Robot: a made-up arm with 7 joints.
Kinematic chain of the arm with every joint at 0, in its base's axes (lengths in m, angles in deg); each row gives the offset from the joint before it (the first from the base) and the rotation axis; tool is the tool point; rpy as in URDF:
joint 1: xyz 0.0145 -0.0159 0.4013 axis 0 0.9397 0.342
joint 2: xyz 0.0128 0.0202 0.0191 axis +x
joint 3: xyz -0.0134 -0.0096 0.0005 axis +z
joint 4: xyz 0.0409 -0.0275 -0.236 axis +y
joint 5: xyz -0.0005 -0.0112 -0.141 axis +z
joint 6: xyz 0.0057 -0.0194 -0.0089 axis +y
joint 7: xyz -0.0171 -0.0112 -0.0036 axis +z
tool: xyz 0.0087 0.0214 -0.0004 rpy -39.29 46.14 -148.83
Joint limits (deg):
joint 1: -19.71..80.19
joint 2: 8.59..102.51
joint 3: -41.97..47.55
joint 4: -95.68..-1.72
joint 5: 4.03..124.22
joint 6: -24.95..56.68
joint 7: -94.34..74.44
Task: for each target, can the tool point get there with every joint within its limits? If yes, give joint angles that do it. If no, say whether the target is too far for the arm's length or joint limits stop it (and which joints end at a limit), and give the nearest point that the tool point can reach.
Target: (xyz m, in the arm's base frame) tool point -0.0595 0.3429 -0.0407
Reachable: no: too far | nearest point -0.0384 0.2482 0.0882 | short by 0.161 m
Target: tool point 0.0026 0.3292 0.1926
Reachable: yes | joints 12.52 70.88 -31.81 -18.23 21.01 5.19 -26.68
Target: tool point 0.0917 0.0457 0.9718
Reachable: no: too far | nearest point 0.1084 0.1707 0.6310 | short by 0.363 m
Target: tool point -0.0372 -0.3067 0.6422
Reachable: no: joint limits stop it (at a limit: joint 1, joint 2, joint 3, joint 4, joint 7) | nearest point -0.1314 -0.1465 0.2394 | short by 0.444 m
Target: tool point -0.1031 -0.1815 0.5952
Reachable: no: joint limits stop it (at a limit: joint 1, joint 2, joint 3, joint 4, joint 6, joint 7) | nearest point -0.3100 -0.1106 0.3257 | short by 0.347 m
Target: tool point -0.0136 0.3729 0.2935
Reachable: yes | joints 30.91 92.82 -33.03 -28.28 63.91 23.83 -77.56
